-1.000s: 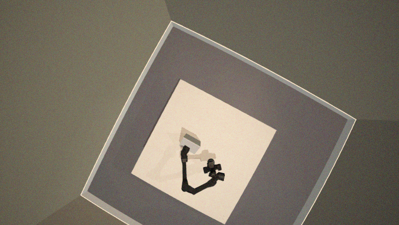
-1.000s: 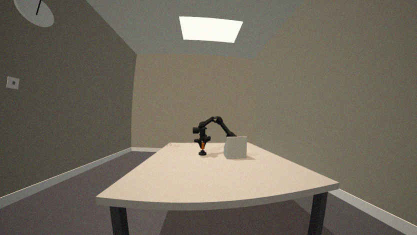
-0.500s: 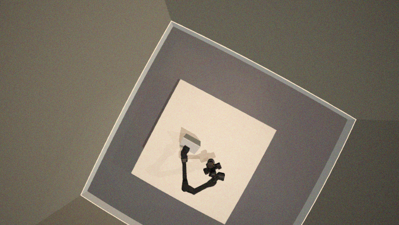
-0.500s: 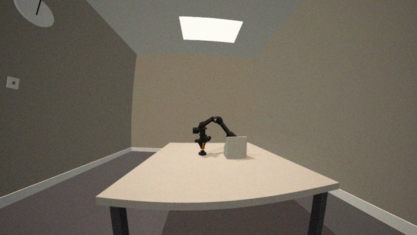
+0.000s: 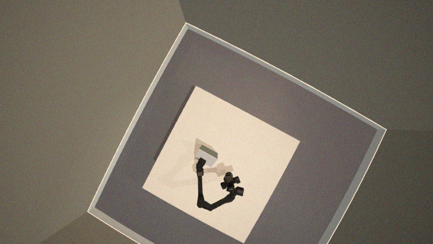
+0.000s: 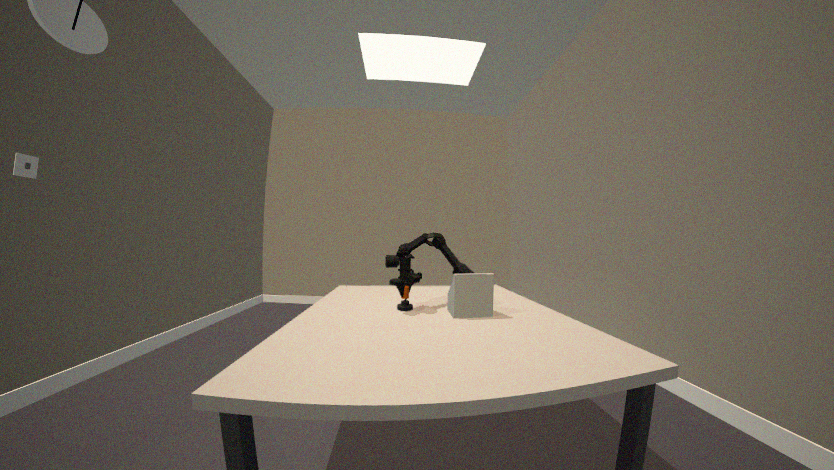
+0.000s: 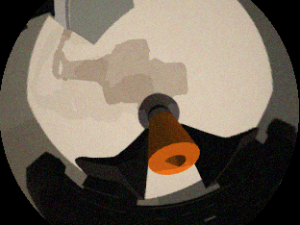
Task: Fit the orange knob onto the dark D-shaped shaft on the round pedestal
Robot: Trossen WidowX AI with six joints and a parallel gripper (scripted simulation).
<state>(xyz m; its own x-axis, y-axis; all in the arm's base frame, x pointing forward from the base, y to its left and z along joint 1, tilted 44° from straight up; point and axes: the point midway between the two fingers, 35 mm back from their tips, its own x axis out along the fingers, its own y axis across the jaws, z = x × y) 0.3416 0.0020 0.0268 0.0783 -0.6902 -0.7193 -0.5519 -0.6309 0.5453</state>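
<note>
Right now the orange knob is 2 cm above my gripper tip. Round my gripper tip: dark round pedestal: 4 cm below.
</note>
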